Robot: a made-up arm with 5 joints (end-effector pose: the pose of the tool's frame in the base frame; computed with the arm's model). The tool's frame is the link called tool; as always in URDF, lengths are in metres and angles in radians.
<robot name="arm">
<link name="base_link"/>
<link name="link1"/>
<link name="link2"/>
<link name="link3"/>
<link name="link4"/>
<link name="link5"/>
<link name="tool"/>
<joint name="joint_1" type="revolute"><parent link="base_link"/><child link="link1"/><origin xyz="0.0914 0.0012 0.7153"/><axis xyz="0 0 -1"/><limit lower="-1.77" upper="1.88"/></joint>
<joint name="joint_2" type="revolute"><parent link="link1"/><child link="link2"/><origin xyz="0.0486 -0.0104 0.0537"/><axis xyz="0 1 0"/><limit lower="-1.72" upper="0.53"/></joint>
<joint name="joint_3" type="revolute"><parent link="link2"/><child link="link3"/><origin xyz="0.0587 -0.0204 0.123"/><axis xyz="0 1 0"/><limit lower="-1.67" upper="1.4"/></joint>
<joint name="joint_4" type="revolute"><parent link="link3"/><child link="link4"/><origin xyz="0.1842 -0.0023 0.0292"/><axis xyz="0 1 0"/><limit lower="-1.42" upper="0.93"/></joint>
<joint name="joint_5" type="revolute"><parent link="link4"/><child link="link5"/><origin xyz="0.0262 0.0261 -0.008"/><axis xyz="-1 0 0"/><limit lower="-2.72" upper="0.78"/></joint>
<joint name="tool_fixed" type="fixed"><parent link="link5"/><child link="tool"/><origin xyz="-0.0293 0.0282 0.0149" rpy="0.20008 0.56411 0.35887"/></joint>
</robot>
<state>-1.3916 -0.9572 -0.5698 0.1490 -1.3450</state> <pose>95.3 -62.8 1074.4 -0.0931 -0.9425 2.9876</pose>
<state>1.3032 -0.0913 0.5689 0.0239 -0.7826</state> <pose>168.1 -269.1 859.3 1.2788 0.5578 -0.5384</pose>
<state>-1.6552 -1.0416 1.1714 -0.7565 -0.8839</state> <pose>80.0 143.1 903.9 0.6230 -0.3847 2.3616</pose>
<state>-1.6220 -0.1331 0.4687 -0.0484 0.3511</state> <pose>53.0 269.6 862.9 -0.1593 0.9332 1.7819</pose>
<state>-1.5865 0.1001 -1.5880 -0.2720 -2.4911</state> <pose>128.2 110.6 1069.0 -0.4477 -0.7253 -1.6724</pose>
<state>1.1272 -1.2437 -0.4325 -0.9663 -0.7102</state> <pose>50.5 98.1 1023.7 -1.9195 -0.6001 1.2458</pose>
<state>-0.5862 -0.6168 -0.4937 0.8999 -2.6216</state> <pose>179.1 12.7 1073.9 2.7099 -0.8685 0.5987</pose>
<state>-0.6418 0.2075 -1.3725 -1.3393 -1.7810</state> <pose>244.0 80.9 1043.0 -1.0710 -0.1484 -2.9847</pose>
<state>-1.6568 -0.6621 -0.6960 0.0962 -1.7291</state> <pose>116.4 15.4 1090.7 0.0919 -1.0522 -2.8132</pose>
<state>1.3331 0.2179 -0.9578 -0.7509 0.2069</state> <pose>172.7 -234.1 1019.1 -0.3765 -0.8361 -1.0603</pose>
